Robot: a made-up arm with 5 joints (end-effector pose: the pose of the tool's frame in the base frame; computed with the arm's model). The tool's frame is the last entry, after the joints.
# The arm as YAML. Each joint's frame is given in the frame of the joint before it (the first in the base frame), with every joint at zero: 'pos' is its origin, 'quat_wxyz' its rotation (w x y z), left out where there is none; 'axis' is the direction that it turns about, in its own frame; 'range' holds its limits. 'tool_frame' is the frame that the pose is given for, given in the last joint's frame.
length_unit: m
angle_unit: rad
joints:
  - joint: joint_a
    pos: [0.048, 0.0, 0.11]
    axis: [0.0, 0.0, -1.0]
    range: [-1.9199, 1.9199]
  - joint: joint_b
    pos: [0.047, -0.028, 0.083]
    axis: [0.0, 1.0, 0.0]
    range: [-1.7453, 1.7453]
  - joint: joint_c
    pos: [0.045, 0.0, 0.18]
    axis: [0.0, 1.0, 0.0]
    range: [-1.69, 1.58]
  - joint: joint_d
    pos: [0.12, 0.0, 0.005]
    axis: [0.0, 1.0, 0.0]
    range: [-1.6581, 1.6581]
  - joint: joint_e
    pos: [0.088, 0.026, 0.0]
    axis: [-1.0, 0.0, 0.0]
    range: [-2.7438, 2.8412]
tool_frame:
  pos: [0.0, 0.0, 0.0]
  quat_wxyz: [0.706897, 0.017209, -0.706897, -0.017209]
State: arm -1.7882 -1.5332 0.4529 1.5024 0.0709
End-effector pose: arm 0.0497 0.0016 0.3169 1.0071 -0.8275 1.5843
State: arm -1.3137 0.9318 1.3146 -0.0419 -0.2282
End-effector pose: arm 0.0741 0.0914 0.0965 -0.4728 0.4636 1.0006
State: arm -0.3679 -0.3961 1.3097 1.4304 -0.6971
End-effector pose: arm 0.0813 0.0107 0.2215 -0.4110 0.6602 -0.3588
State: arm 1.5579 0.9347 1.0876 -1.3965 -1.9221
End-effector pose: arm 0.0491 -0.2420 0.1020 -0.2649 1.2648 2.4810
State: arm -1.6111 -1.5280 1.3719 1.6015 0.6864
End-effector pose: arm 0.0501 -0.0021 0.1819 0.0731 -0.1381 2.2453
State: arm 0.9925 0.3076 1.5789 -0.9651 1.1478
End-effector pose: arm 0.1366 -0.1393 0.1652 -0.5622 -0.3256 0.1028
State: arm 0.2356 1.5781 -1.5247 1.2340 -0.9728
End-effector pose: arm 0.4086 -0.0886 0.0608 0.1160 -0.2798 -1.2482
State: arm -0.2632 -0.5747 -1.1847 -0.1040 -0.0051
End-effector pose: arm -0.0151 -0.0191 0.5697 -0.4498 2.8145 0.0439
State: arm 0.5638 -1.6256 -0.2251 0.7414 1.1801
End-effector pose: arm -0.0663 0.0699 0.4208 -2.0190 -1.7822 0.1772
